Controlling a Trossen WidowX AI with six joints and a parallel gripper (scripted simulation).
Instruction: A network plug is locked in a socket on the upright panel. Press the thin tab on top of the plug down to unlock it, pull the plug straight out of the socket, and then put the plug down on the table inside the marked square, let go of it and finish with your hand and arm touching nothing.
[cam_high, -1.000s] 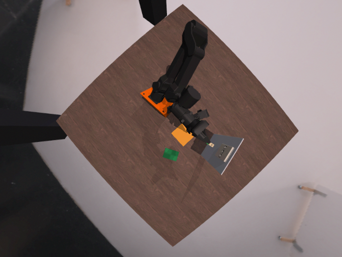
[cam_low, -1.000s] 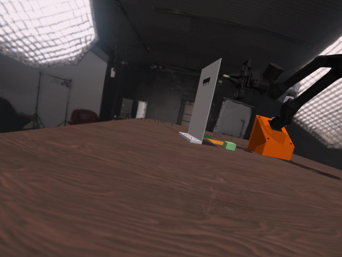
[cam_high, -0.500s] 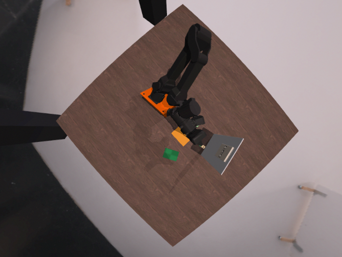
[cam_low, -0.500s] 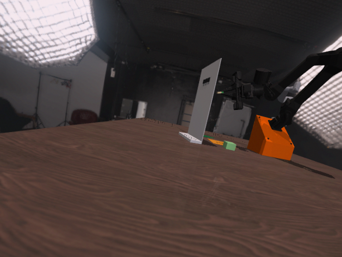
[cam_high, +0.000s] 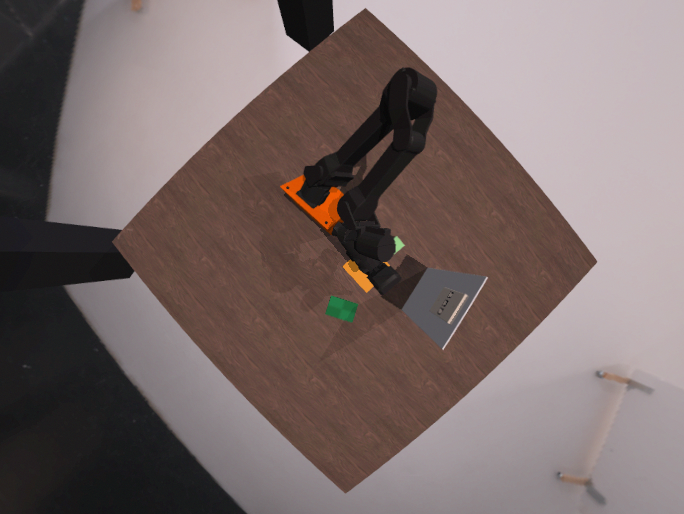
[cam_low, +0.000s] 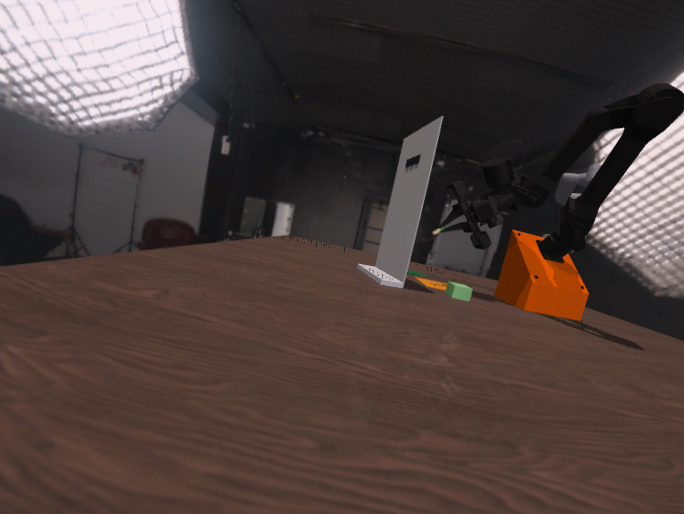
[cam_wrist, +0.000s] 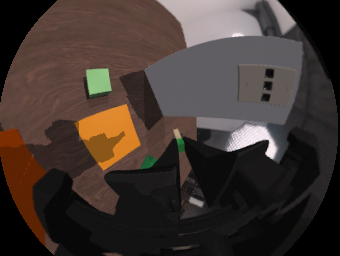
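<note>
The orange marked square lies 4 cm behind my gripper tip and 15 cm below it. Round my gripper tip: grey upright panel: 13 cm ahead, 6 cm to the left, 2 cm above; then flat dark green square: 1 cm behind, 16 cm to the right, 14 cm below; then light green cube: 3 cm behind, 12 cm to the left, 13 cm below.
</note>
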